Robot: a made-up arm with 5 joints.
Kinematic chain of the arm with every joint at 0, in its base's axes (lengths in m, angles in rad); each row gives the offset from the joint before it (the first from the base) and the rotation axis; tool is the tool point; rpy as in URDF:
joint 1: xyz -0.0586 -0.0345 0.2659 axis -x
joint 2: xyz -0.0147 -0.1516 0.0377 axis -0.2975 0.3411 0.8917
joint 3: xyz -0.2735 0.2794 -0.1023 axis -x
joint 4: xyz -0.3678 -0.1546 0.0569 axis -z
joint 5: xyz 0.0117 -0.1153 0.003 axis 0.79 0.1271 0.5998
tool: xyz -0.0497 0.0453 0.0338 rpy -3.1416 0 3.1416
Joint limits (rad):
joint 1: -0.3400..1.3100
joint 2: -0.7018..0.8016
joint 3: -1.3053..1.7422
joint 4: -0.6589..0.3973
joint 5: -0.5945..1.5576
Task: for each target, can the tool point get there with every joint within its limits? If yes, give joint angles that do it. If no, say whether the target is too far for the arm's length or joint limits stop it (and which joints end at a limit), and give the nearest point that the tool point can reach.
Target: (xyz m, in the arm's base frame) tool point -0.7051 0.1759 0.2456
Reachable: yes | joints 0.7723 -0.1820 0.9264 -0.0816 -0.2179
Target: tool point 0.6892 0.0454 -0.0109
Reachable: no: joint limits stop it (at a limit: joint 2, joint 3, joint 4, joint 5) | nearest point -0.3424 0.1004 -0.2013 | short by 1.050 m
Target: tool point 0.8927 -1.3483 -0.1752
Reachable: no: too far | nearest point -0.4791 -0.6217 0.1802 | short by 1.592 m
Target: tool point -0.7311 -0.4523 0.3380
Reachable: yes | joints 0.1426 0.4891 -0.6431 0.1647 0.1054
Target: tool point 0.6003 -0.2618 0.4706
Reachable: no: joint limits stop it (at a limit: joint 2, joint 4, joint 5) | nearest point -0.4568 -0.4457 0.6362 | short by 1.086 m
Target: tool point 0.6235 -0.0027 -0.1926
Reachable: no: joint limits stop it (at a limit: joint 2, joint 3, joint 4, joint 5) | nearest point -0.3424 -0.0009 -0.2192 | short by 0.966 m
